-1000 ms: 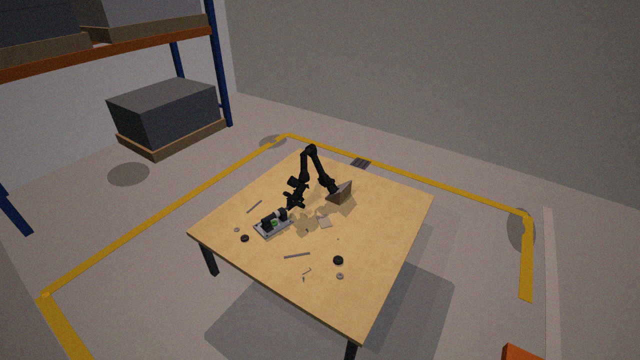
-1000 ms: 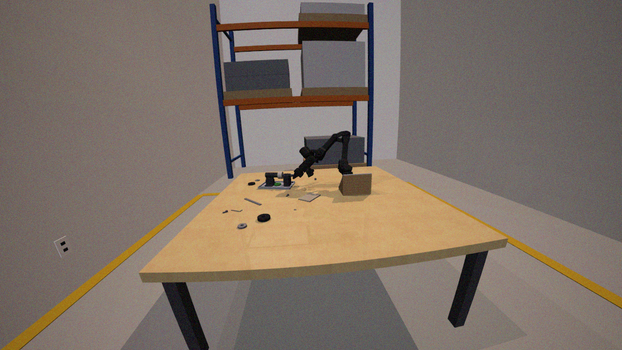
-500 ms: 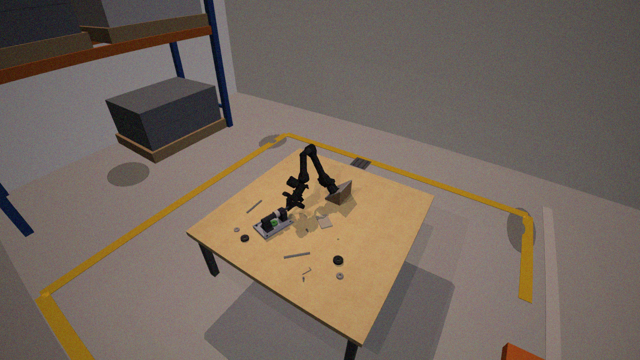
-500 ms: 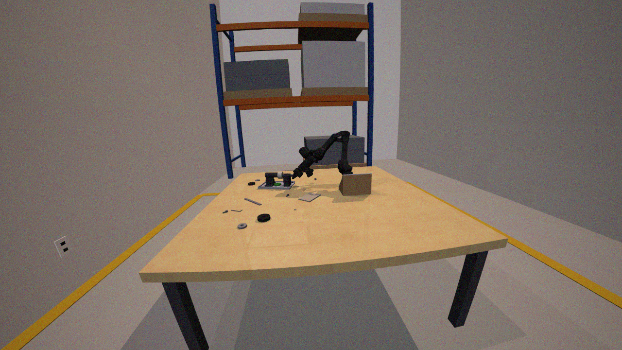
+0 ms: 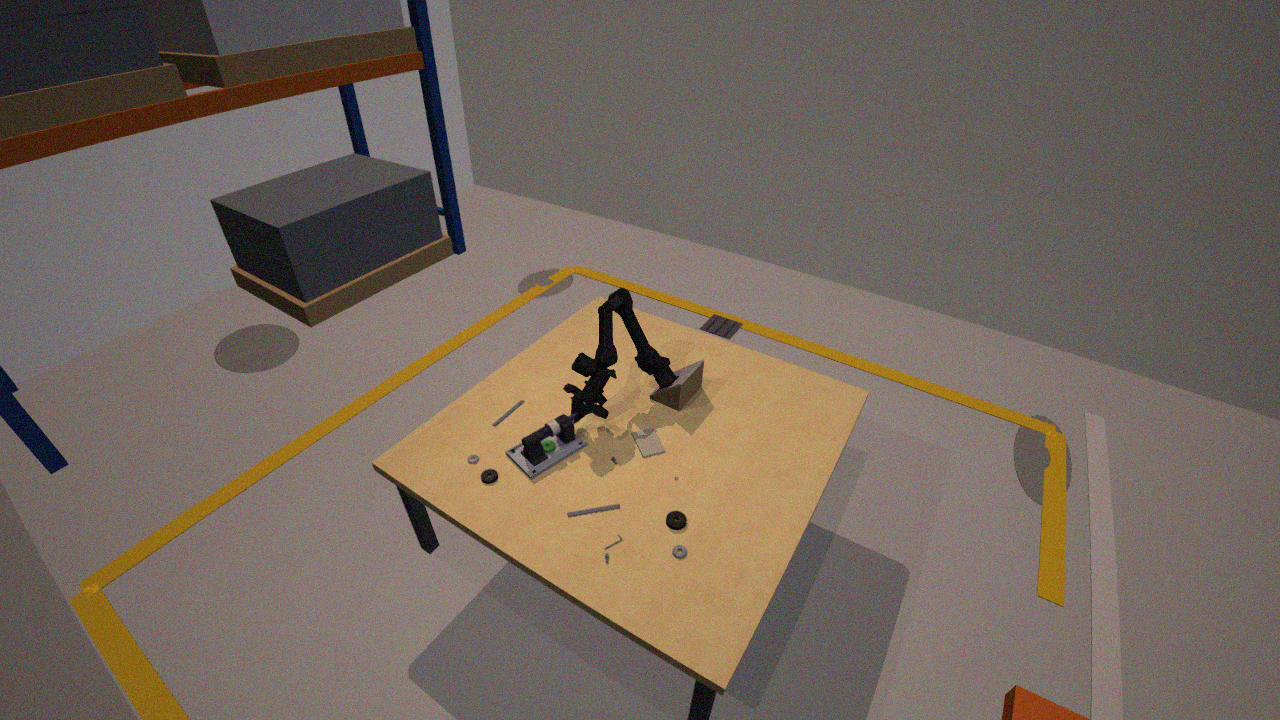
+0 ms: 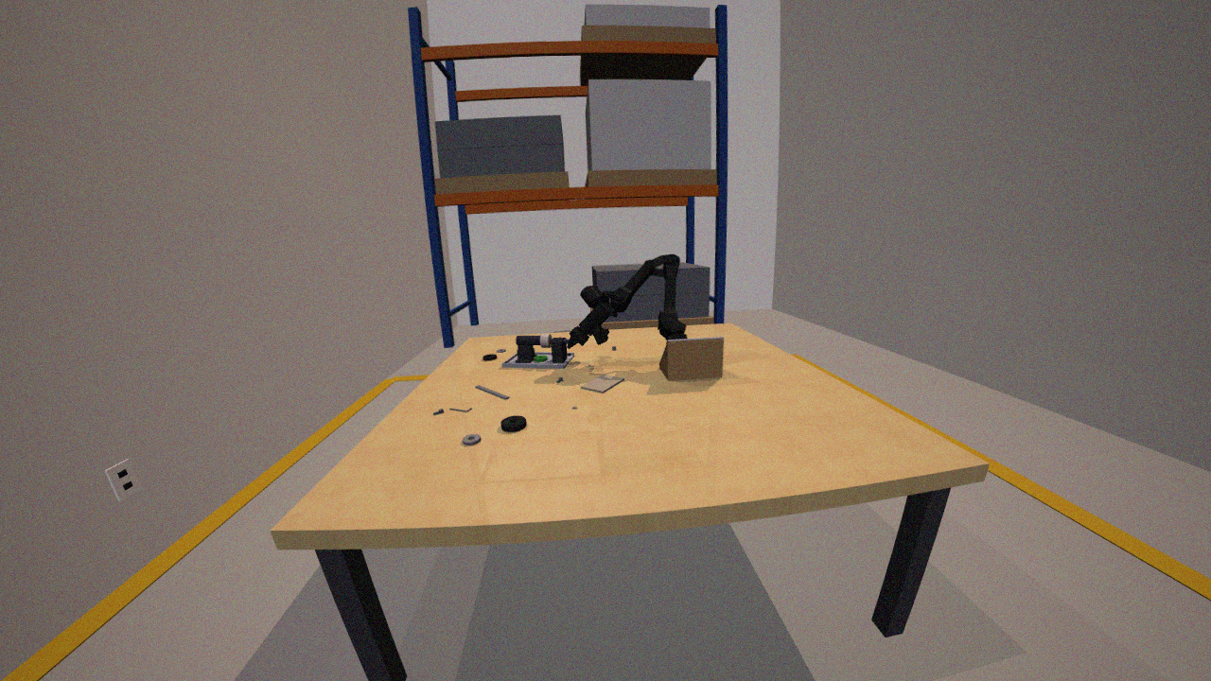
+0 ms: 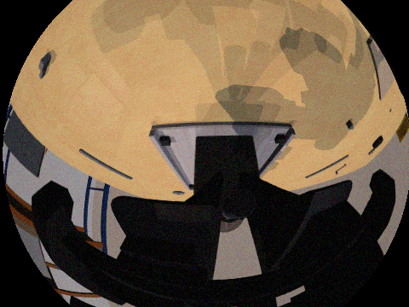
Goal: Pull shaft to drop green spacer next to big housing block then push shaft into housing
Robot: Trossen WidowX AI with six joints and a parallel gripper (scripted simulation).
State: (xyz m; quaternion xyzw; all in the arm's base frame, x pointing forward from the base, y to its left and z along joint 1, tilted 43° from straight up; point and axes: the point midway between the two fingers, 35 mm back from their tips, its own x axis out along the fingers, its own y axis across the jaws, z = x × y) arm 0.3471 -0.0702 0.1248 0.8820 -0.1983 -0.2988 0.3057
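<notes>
Right now the shaft is 50 mm ahead of my gripper tip, 20 mm above it and 10 mm to the right of it. Round my gripper tip: grey plate 230 mm to the left, 120 mm behind, 50 mm below; black disc 490 mm to the left, 90 mm ahead, 50 mm below; hex key 400 mm to the left, 250 mm ahead, 50 mm below.
</notes>
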